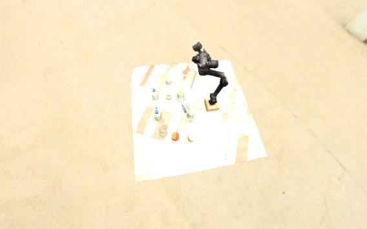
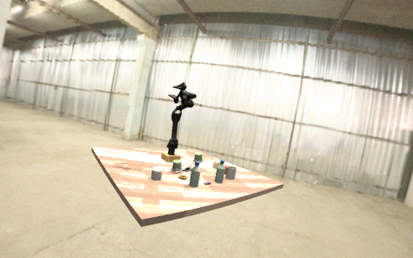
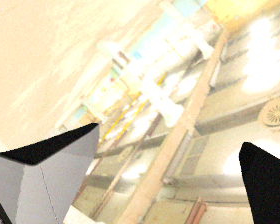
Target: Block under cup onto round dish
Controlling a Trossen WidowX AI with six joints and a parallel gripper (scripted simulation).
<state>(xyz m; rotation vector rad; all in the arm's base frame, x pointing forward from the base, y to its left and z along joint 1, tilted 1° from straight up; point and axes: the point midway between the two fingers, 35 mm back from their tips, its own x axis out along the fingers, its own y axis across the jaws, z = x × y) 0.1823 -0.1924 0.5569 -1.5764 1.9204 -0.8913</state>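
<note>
The grey block lies 580 mm below my gripper tip, 140 mm ahead of it and 70 mm to the left of it. Also, from my gripper tip: balance beam 580 mm below, 210 mm to the left, 130 mm ahead; then orange object 580 mm below, 480 mm to the left, 310 mm ahead.
</note>
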